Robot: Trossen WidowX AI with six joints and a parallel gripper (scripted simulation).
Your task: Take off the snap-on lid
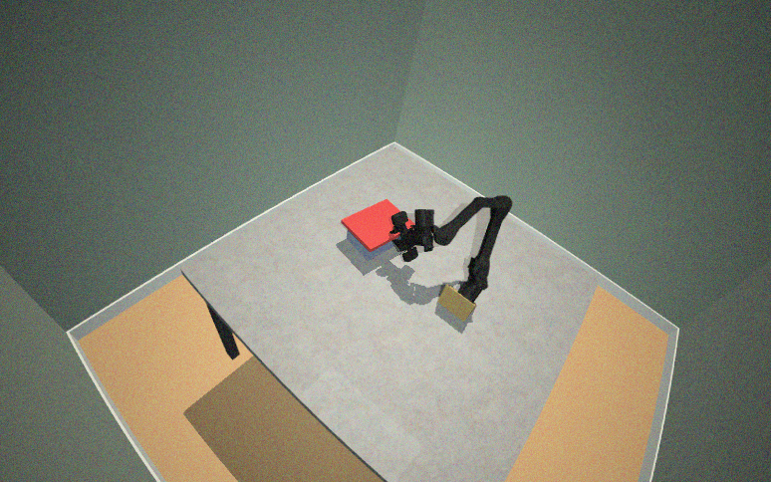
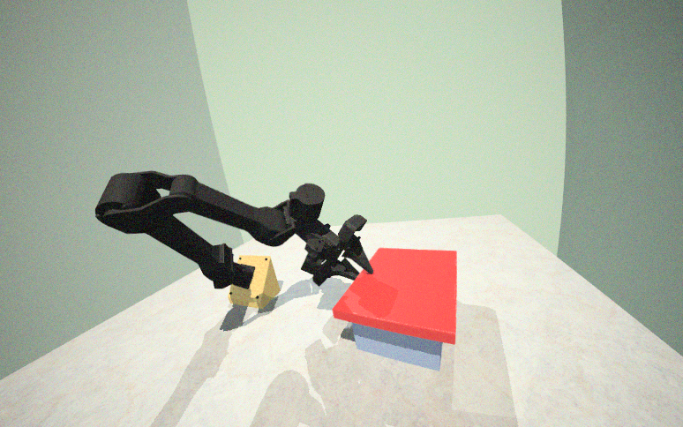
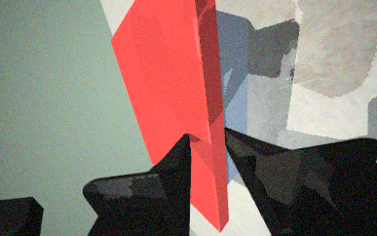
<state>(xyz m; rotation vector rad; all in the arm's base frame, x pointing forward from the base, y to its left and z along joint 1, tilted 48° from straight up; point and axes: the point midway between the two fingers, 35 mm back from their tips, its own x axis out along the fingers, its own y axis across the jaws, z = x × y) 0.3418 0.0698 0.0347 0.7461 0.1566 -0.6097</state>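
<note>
Right now my gripper tip is 80 mm short of the lid and 10 mm below it. The rest, counted from my gripper tip: pale blue storage box (70 mm ahead, 40 mm below).
</note>
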